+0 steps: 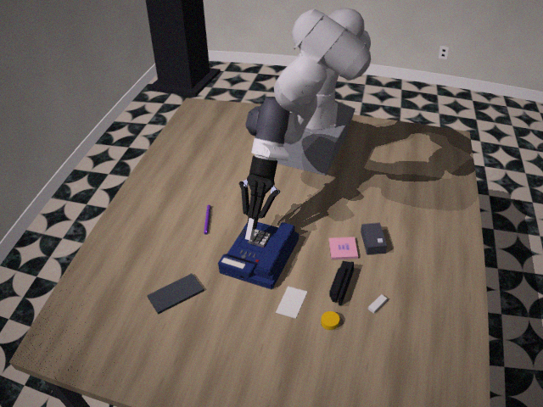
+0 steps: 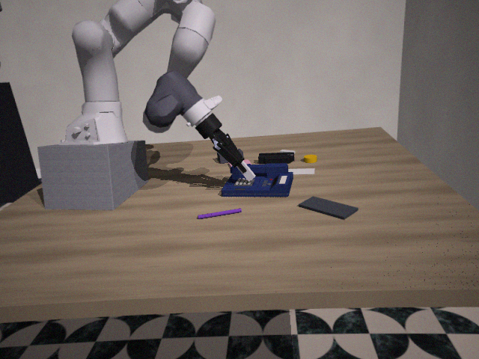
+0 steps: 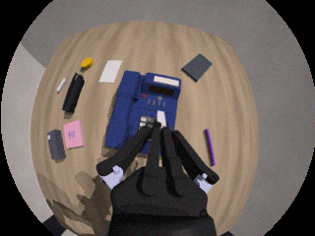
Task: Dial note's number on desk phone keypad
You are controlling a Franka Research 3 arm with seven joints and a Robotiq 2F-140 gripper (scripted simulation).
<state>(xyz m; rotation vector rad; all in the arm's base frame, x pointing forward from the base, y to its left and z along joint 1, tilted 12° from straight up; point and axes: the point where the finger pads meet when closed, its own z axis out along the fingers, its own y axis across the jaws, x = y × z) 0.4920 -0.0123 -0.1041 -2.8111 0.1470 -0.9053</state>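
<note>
Right now my hand is 30 mm short of the handset, 90 mm to the right of it and 30 mm above it. From my hand the other things lie so: purple pen (50 mm behind, 180 mm to the right, 70 mm below); dark grey slab (260 mm ahead, 140 mm to the right, 70 mm below); white card (170 mm ahead, 190 mm to the left, 70 mm below).
</note>
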